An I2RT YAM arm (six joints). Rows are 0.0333 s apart.
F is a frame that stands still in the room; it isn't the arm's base.
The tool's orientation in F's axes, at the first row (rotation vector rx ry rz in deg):
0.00, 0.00, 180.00
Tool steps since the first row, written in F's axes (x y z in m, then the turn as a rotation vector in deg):
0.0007, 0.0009, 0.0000, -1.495, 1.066, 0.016
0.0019, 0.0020, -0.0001, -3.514, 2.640, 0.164
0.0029, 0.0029, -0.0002, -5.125, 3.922, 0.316
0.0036, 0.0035, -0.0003, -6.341, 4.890, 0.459
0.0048, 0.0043, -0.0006, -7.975, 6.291, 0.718
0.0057, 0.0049, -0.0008, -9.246, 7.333, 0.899
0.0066, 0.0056, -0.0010, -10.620, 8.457, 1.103
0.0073, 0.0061, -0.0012, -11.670, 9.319, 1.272
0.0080, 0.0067, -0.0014, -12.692, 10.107, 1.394
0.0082, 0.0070, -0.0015, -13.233, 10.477, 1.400
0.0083, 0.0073, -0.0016, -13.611, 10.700, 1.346
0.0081, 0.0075, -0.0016, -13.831, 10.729, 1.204
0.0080, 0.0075, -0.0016, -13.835, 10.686, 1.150
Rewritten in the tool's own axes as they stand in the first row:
-0.0007, -0.0009, 0.0000, 1.495, -1.066, 0.016
-0.0019, -0.0020, -0.0001, 3.514, -2.640, 0.164
-0.0029, -0.0029, -0.0002, 5.125, -3.922, 0.316
-0.0036, -0.0035, -0.0003, 6.341, -4.890, 0.459
-0.0048, -0.0043, -0.0006, 7.975, -6.291, 0.718
-0.0057, -0.0049, -0.0008, 9.246, -7.333, 0.899
-0.0066, -0.0056, -0.0010, 10.620, -8.457, 1.103
-0.0073, -0.0061, -0.0012, 11.670, -9.319, 1.272
-0.0080, -0.0067, -0.0014, 12.692, -10.107, 1.394
-0.0082, -0.0070, -0.0015, 13.233, -10.477, 1.400
-0.0083, -0.0073, -0.0016, 13.611, -10.700, 1.346
-0.0081, -0.0075, -0.0016, 13.831, -10.729, 1.204
-0.0080, -0.0075, -0.0016, 13.835, -10.686, 1.150

